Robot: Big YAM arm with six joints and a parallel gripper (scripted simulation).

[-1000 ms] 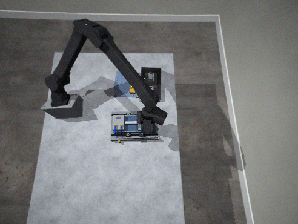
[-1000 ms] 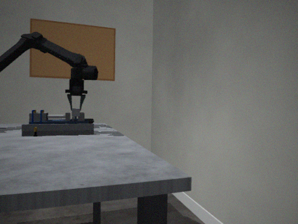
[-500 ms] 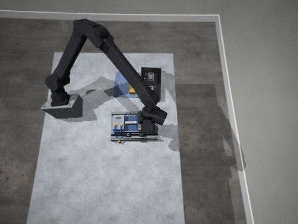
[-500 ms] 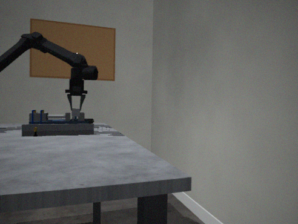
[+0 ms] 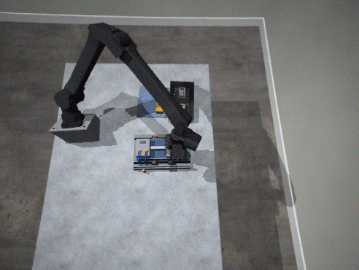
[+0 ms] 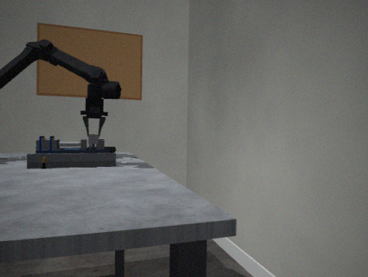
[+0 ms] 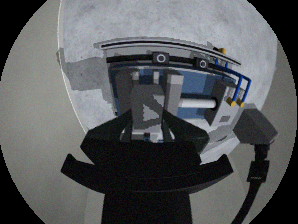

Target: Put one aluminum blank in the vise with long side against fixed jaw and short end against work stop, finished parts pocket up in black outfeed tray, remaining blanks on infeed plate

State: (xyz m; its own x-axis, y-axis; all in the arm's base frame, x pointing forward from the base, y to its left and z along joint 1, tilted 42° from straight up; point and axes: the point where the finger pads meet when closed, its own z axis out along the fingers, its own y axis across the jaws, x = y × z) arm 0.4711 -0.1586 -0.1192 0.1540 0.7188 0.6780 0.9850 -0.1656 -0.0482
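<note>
My hand is 20 mm above the gray block. From my hand the other things lie so: yellow brass blank (40 mm behind, 260 mm to the left, 90 mm below); then vise (70 mm behind, 10 mm to the left, 80 mm below); then blue infeed plate (80 mm behind, 310 mm to the left, 110 mm below).
</note>
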